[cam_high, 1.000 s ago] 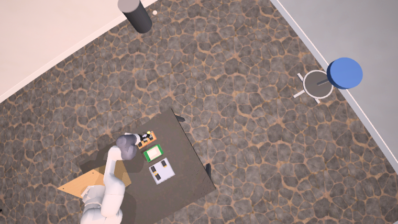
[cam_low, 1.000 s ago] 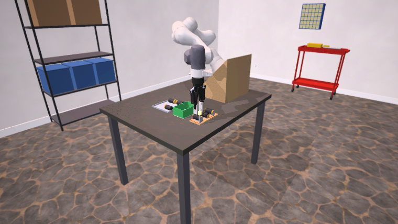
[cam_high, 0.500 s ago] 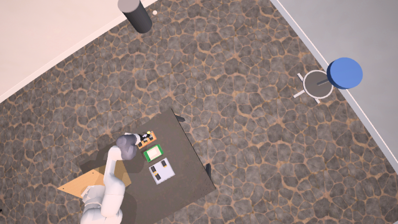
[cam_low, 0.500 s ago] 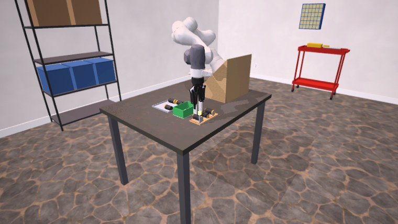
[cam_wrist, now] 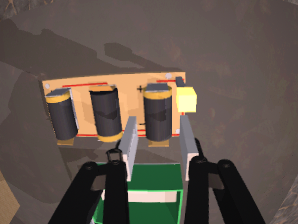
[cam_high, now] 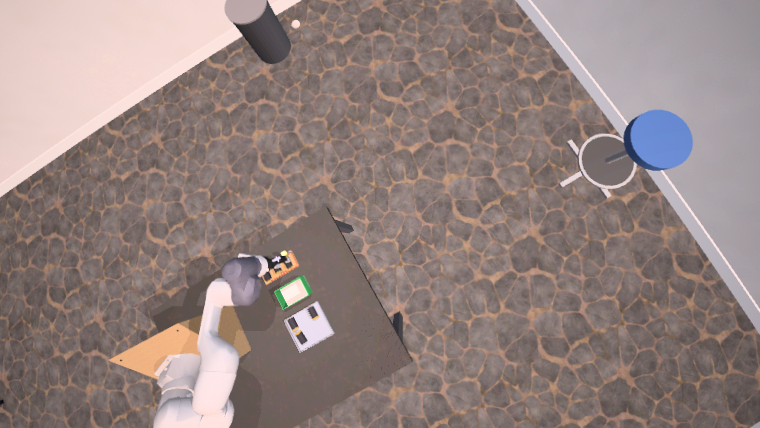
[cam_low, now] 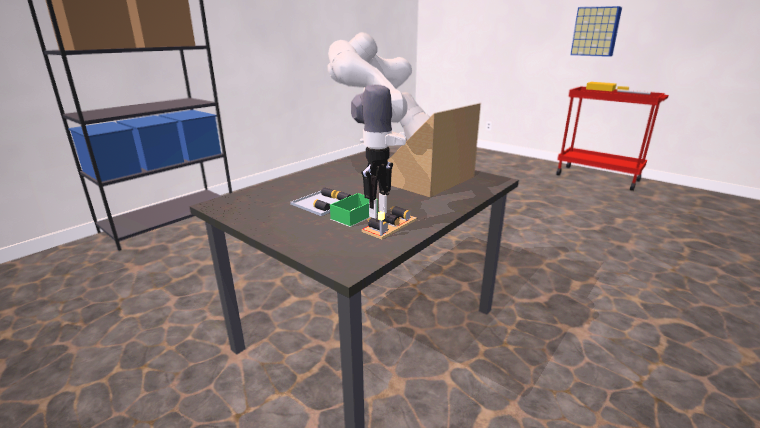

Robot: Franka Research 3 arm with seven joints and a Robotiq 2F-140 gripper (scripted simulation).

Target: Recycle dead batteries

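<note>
Right now my hand is 3 cm to the right of the bulb, 3 cm short of it and 2 cm above it. Round my hand: white tray (33 cm to the right, 10 cm behind, 9 cm below); then green recycling box (15 cm to the right, 8 cm below, 6 cm behind).
</note>
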